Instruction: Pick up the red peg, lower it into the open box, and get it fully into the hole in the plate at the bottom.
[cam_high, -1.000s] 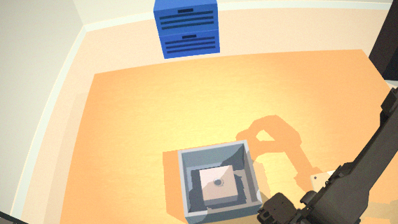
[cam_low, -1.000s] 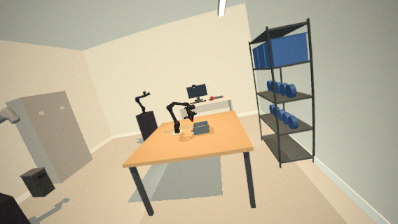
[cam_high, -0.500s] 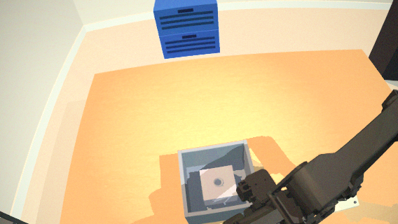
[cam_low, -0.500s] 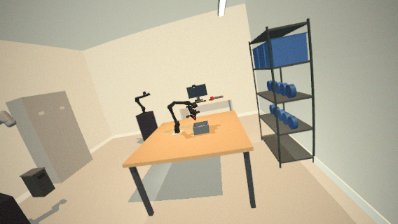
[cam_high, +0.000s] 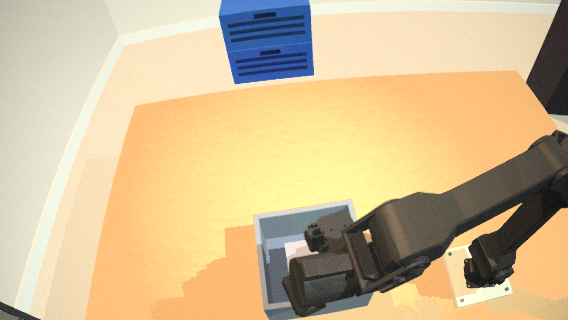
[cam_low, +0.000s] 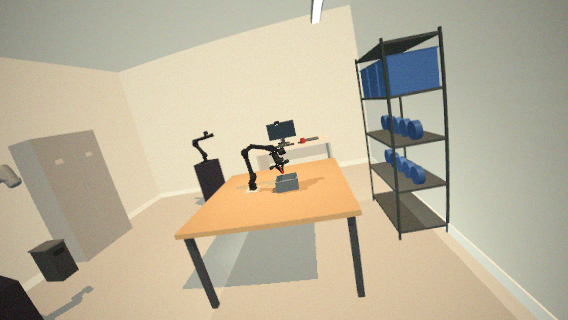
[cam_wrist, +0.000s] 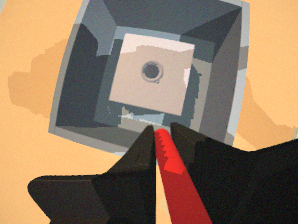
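Right now the pale plate is 8 cm below my gripper tip, 5 cm to the right of it and 4 cm ahead of it. The rest, counted from my gripper tip: grey box 10 cm below, 5 cm to the right, 4 cm ahead; red peg 3 cm above, 1 cm to the left, 1 cm behind.
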